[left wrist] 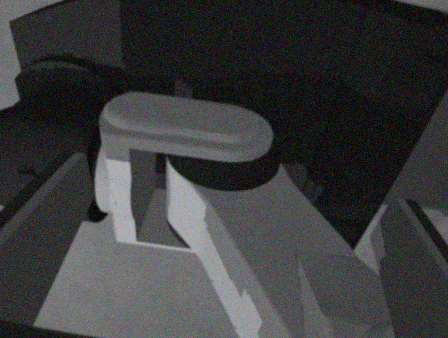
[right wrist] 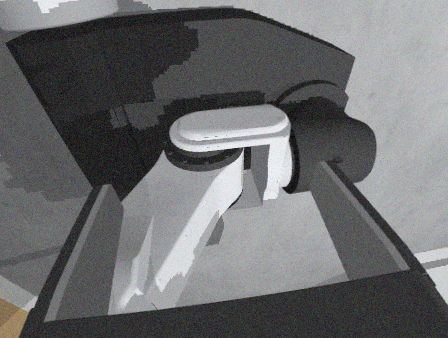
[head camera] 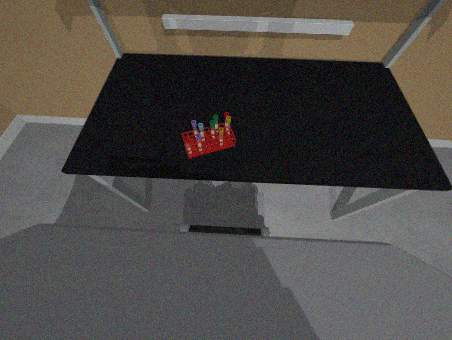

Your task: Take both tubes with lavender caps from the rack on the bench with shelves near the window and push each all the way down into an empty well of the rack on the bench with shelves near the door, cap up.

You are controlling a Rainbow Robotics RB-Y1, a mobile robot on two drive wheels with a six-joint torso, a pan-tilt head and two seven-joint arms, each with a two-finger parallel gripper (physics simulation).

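A red tube rack [head camera: 212,149] stands left of centre on the black bench top [head camera: 300,110] in the head view. Two tubes with lavender caps stand in it: one lavender cap [head camera: 194,122] at the back left, another lavender cap [head camera: 198,137] nearer the front. Tubes with light blue, green, yellow and red caps stand there too. My left gripper [left wrist: 237,197] is open and empty, its fingers wide apart. My right gripper [right wrist: 218,185] is open and empty too. Neither gripper shows in the head view. A second rack does not show.
The bench's front edge [head camera: 260,182] lies just beyond my body. Uprights [head camera: 106,27] [head camera: 415,31] rise at its back corners, and a pale rail [head camera: 257,24] runs along the wall behind. Bench legs [head camera: 122,194] [head camera: 345,202] stand below. Parts of my own body fill both wrist views.
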